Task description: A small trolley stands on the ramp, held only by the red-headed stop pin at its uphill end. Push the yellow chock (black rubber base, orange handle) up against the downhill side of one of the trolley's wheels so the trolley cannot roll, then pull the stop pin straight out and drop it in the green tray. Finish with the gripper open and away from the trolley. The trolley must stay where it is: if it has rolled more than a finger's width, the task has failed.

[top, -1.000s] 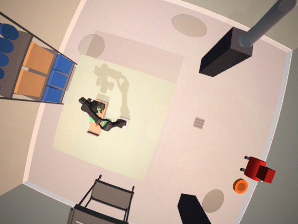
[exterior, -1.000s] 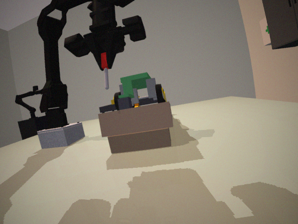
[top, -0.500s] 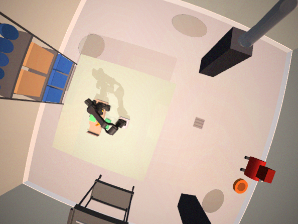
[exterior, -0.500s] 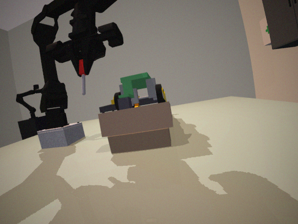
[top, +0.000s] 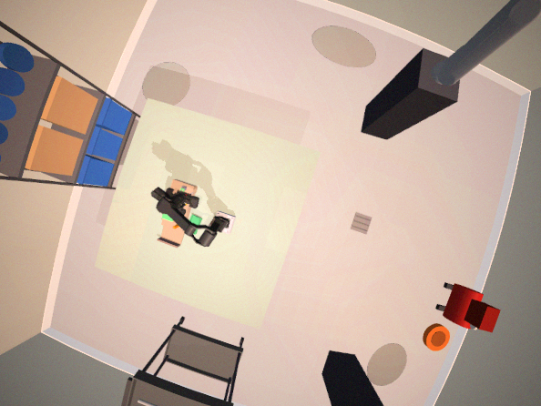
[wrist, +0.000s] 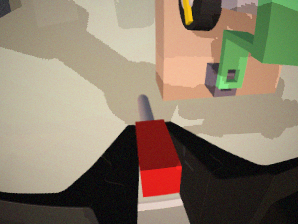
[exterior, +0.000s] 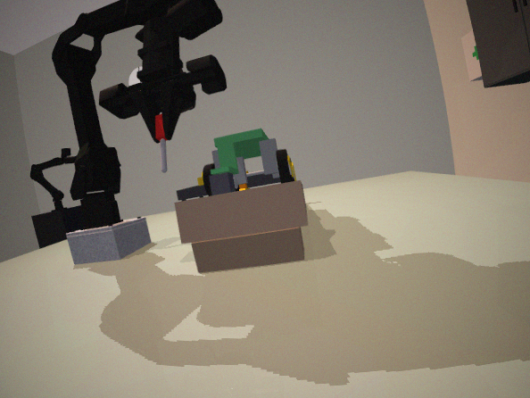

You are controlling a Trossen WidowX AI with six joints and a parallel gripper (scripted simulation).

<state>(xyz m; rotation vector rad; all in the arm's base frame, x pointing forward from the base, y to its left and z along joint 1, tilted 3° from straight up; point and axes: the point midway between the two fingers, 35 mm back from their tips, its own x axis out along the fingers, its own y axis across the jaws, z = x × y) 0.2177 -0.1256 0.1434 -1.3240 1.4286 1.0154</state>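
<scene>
Now: the green tray 10 mm behind my gripper tip, 200 mm to the left of it and 180 mm below it. The rest, counted from my gripper tip: red-headed stop pin: right at my gripper tip; then trolley: 110 mm ahead, 100 mm to the left, 60 mm below; then tan ramp: 110 mm ahead, 100 mm to the left, 130 mm below.
</scene>
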